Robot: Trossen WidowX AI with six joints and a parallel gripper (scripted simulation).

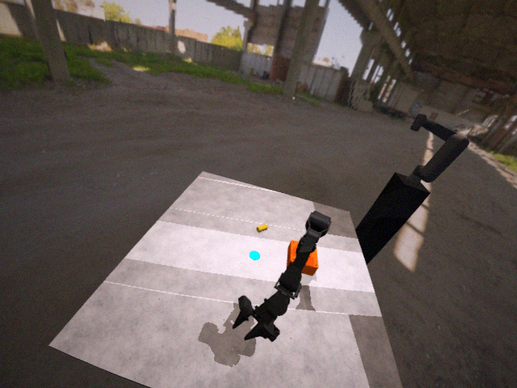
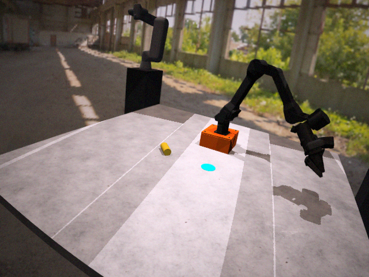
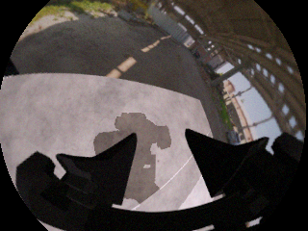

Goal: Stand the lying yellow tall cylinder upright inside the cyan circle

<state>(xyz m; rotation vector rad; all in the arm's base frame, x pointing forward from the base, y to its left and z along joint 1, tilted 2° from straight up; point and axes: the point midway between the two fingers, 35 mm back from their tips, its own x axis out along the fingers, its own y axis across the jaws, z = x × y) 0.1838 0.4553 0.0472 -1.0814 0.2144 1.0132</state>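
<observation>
Right now my gripper tip is 50 mm short of the yellow cylinder, 630 mm to the left of it and 100 mm above it. Round my gripper tip: cyan circle: 40 mm ahead, 420 mm to the right, 110 mm below.
</observation>
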